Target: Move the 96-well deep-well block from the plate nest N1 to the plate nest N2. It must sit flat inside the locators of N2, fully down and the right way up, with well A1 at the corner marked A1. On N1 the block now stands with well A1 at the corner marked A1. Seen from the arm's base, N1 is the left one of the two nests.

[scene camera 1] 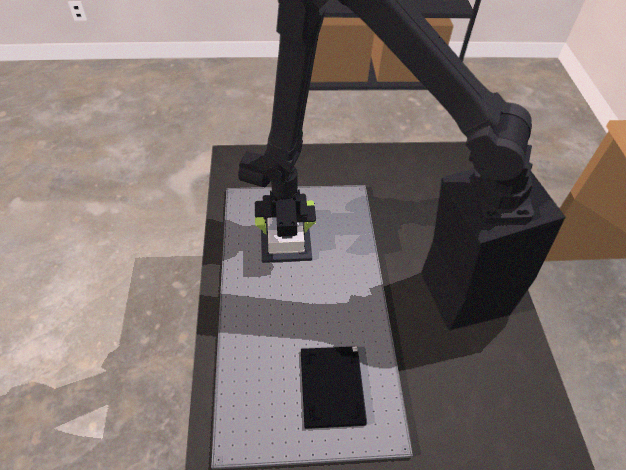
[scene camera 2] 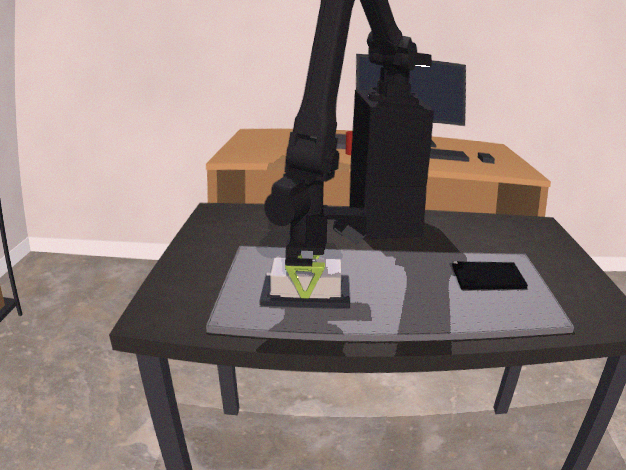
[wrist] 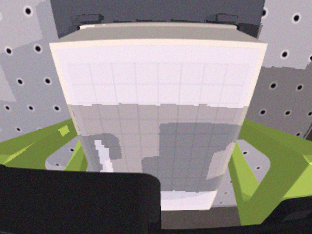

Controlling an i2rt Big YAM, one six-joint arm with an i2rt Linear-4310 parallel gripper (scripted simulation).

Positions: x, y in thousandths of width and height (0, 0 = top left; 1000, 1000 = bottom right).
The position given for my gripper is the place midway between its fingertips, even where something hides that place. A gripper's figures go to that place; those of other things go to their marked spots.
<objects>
My gripper (scene camera 1: 456, 493) is 1.24 m from the lens. A white deep-well block (scene camera 1: 442, 522): 1.18 m from the lens. A dark plate nest N2 (scene camera 1: 450, 548) is 1.19 m from the lens.
</objects>
